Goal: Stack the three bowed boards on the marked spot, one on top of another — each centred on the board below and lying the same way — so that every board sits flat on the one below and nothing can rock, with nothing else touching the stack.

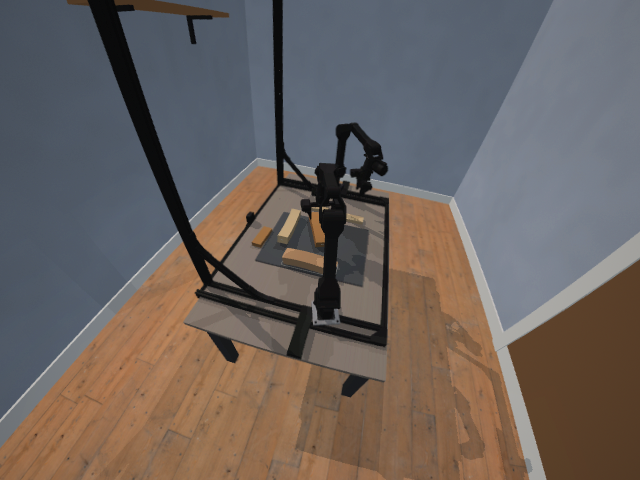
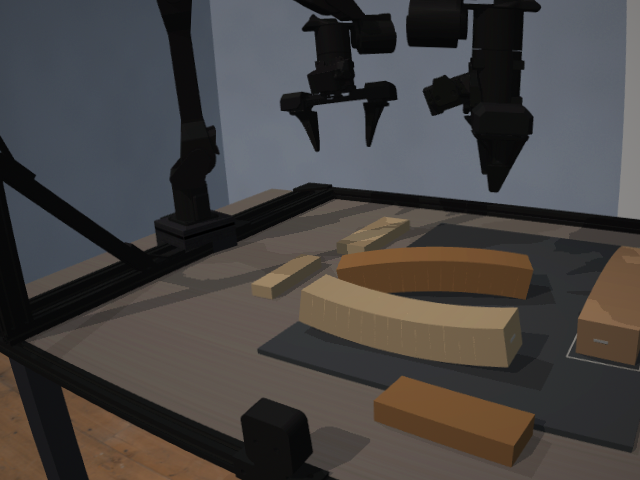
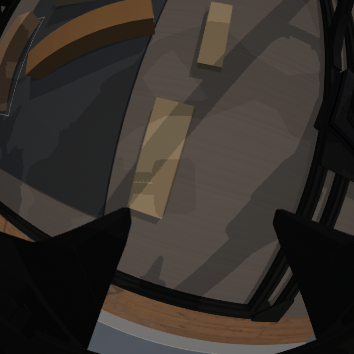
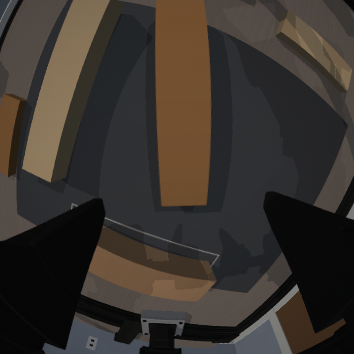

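Pixels of known places: left gripper, fingertip midpoint: (image 1: 358, 193) (image 2: 342, 149) (image 3: 205, 217); right gripper, fingertip midpoint: (image 2: 489, 182) (image 3: 1, 24) (image 4: 185, 203); left arm's base, link origin: (image 2: 193, 218); right arm's base, link origin: (image 1: 325, 311) (image 4: 161, 328).
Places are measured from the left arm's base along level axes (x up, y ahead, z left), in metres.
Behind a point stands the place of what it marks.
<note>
A light brown bowed board (image 1: 302, 259) @[x 0.008, y 0.681, z 0.141 m] (image 2: 612, 315) @[x 0.000, y 0.675, z 0.063 m] (image 3: 15, 55) @[x -0.024, y 0.628, z 0.149 m] (image 4: 150, 275) @[x 0.009, y 0.637, z 0.184 m] stands at the thin white outline (image 2: 567, 356) @[x -0.045, y 0.643, z 0.035 m] (image 4: 218, 256) @[x -0.046, y 0.589, z 0.282 m] on the dark mat. An orange-brown bowed board (image 2: 434, 268) @[x -0.004, y 0.446, z 0.067 m] (image 3: 95, 37) @[x -0.010, y 0.388, z 0.089 m] (image 4: 183, 100) @[x 0.006, y 0.437, z 0.093 m] and a pale bowed board (image 1: 289, 226) @[x -0.001, y 0.514, z -0.029 m] (image 2: 403, 320) @[x -0.006, y 0.505, z -0.064 m] (image 4: 70, 90) @[x -0.005, y 0.490, z -0.020 m] lie apart on the mat, with their bows facing opposite ways. My left gripper (image 2: 343, 148) @[x 0.095, y 0.160, z 0.202 m] (image 3: 205, 217) @[x 0.095, y 0.160, z 0.202 m] is open and empty, high near a pale straight block. My right gripper (image 2: 494, 190) @[x 0.097, y 0.487, z 0.124 m] (image 4: 185, 203) @[x 0.097, y 0.487, z 0.124 m] is open and empty, high above the mat near one end of the orange-brown board.
The pale straight block (image 2: 379, 232) @[x -0.034, y 0.235, z 0.201 m] (image 3: 161, 160) @[x -0.034, y 0.217, z 0.204 m] (image 4: 317, 50) @[x -0.034, y 0.231, z 0.196 m] lies beside the dark mat (image 2: 320, 341) @[x -0.046, y 0.416, z -0.099 m] (image 3: 65, 150) @[x -0.046, y 0.370, z 0.266 m]. A second pale block (image 2: 286, 276) @[x -0.035, y 0.259, z -0.015 m] (image 3: 215, 35) @[x -0.035, y 0.236, z 0.013 m] lies off the mat. An orange straight block (image 1: 262, 236) @[x -0.030, y 0.621, z -0.121 m] (image 2: 454, 418) @[x -0.030, y 0.624, z -0.141 m] (image 4: 11, 135) @[x -0.030, y 0.602, z -0.108 m] lies near the pale bowed board. Black rails edge the table.
</note>
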